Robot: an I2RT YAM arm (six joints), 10 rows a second.
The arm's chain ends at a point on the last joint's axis. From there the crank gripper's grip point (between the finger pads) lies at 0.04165 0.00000 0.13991 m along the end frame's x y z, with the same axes.
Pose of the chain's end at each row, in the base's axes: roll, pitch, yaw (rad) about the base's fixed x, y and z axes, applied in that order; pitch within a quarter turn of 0, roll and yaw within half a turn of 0; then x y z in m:
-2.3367, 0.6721, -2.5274, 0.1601, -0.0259, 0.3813
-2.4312, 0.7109, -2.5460, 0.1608, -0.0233, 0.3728
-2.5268, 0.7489, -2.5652, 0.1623, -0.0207, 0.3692
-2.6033, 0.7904, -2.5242, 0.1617, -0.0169, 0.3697
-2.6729, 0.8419, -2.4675, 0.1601, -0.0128, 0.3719
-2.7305, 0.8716, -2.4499, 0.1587, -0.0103, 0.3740
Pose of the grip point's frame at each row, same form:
-2.3367, 0.6721, -2.5274, 0.2409, -0.0923, 0.2795
-2.4312, 0.7109, -2.5460, 0.2432, -0.0777, 0.2652
-2.5268, 0.7489, -2.5652, 0.2459, -0.0626, 0.2571
-2.6033, 0.7904, -2.5242, 0.2489, -0.0429, 0.2556
-2.6729, 0.8419, -2.4675, 0.2506, -0.0214, 0.2577
-2.7305, 0.8716, -2.4499, 0.2493, -0.0078, 0.2596

